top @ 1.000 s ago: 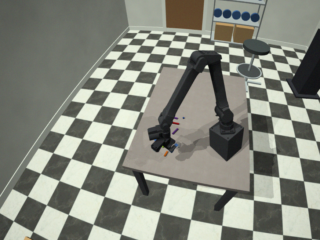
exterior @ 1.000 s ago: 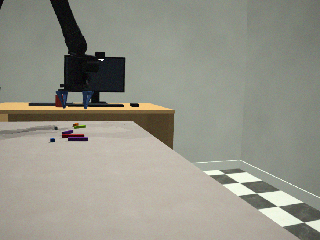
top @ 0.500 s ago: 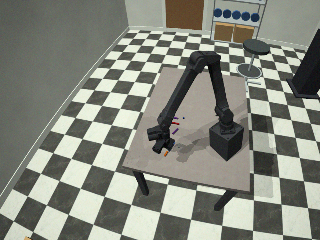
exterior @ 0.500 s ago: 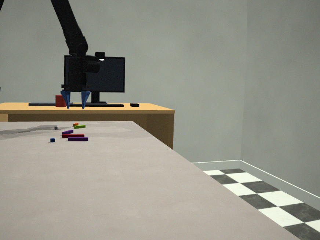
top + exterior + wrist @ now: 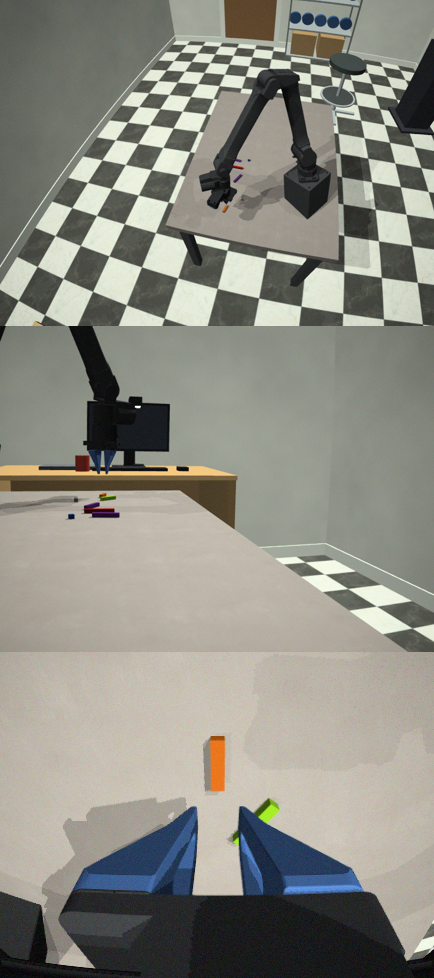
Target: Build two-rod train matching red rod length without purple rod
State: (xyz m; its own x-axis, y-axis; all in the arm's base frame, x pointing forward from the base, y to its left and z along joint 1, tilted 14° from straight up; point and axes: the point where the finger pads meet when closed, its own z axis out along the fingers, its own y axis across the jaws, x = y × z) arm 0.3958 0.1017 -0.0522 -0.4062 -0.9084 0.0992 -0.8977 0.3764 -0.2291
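Right now my hand is 7 cm above the orange rod. From my hand the other things lie so: grey rod 8 cm behind, 7 cm to the right, 7 cm below; then lime rod 7 cm below, 6 cm to the right, 1 cm ahead; then purple rod 19 cm to the right, 7 cm below, 5 cm behind.
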